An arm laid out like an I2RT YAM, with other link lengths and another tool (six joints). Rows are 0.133 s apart.
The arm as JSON. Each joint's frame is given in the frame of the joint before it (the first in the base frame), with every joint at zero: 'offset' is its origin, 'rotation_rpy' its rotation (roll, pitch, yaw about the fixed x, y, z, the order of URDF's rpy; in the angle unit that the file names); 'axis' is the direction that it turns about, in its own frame. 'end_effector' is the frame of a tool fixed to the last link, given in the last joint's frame.
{
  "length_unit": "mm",
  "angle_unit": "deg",
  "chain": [
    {
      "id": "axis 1",
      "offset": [
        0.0,
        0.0,
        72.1
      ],
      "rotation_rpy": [
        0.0,
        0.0,
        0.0
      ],
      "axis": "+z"
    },
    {
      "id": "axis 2",
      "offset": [
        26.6,
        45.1,
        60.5
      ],
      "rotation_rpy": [
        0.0,
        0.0,
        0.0
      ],
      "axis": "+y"
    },
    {
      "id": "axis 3",
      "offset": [
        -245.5,
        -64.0,
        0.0
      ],
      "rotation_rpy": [
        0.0,
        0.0,
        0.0
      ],
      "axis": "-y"
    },
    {
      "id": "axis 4",
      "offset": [
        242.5,
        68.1,
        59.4
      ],
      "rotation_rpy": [
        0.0,
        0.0,
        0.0
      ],
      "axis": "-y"
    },
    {
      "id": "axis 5",
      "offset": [
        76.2,
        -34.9,
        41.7
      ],
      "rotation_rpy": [
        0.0,
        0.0,
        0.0
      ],
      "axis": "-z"
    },
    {
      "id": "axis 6",
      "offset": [
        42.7,
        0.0,
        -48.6
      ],
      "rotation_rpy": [
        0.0,
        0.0,
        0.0
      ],
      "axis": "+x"
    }
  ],
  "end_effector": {
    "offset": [
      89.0,
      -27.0,
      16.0
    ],
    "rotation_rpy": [
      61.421,
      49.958,
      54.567
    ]
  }
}
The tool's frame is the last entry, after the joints.
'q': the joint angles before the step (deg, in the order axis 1, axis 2, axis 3, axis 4, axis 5, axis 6). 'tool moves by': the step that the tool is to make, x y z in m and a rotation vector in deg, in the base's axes. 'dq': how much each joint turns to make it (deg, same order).
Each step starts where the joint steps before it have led.
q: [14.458, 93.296, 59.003, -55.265, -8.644, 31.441]
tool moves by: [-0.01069, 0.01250, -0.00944, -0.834, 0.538, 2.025]
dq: [3.563, 0.000, -2.382, 1.857, 0.655, 1.552]
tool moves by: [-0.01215, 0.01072, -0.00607, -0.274, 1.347, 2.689]
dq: [3.038, 0.001, -1.573, 0.263, -0.197, 0.350]
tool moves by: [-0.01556, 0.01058, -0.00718, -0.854, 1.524, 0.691]
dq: [3.651, 0.000, -1.946, 0.634, 0.088, 2.995]
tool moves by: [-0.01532, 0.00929, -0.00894, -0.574, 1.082, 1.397]
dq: [3.540, 0.000, -2.426, 1.507, -0.087, 2.164]
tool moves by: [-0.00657, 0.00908, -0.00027, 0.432, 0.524, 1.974]
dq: [2.340, -0.023, -0.088, -0.131, -0.656, 0.327]
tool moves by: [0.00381, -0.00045, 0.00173, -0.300, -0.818, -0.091]
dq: [-0.176, 0.002, 0.482, 0.067, 0.678, -0.044]
